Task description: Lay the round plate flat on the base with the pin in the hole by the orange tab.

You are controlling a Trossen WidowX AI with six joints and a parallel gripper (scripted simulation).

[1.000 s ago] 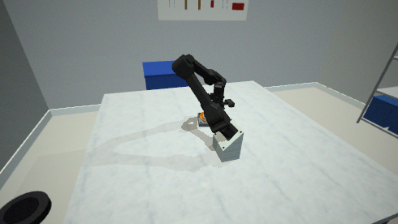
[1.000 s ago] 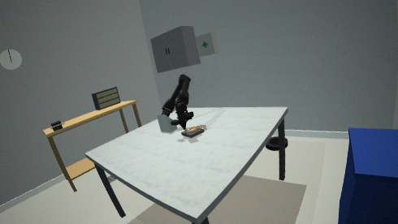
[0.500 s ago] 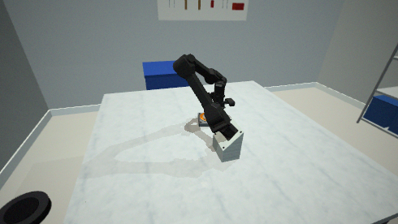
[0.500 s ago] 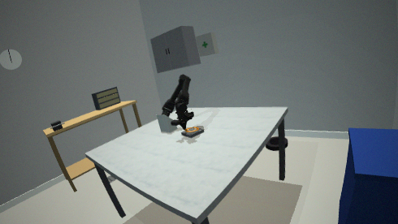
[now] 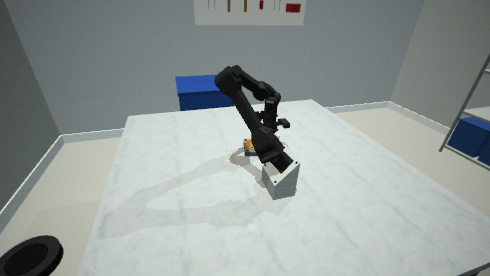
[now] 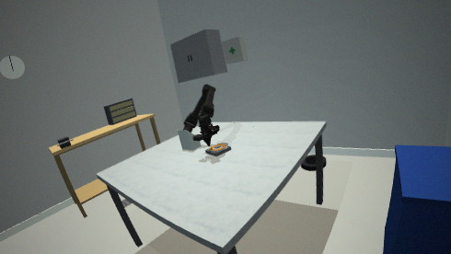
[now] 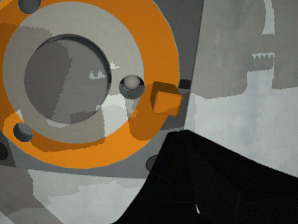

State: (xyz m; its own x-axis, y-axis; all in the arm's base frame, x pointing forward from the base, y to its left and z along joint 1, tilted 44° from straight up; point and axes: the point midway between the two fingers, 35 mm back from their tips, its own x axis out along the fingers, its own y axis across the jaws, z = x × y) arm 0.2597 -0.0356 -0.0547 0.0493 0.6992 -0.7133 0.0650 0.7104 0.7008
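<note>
Right now the plate is 20 mm ahead of my gripper tip, 20 mm to the left of it and 20 mm below it. From my gripper tip the other things lie so: grey square base (30 mm ahead, 40 mm to the left, 30 mm below).
</note>
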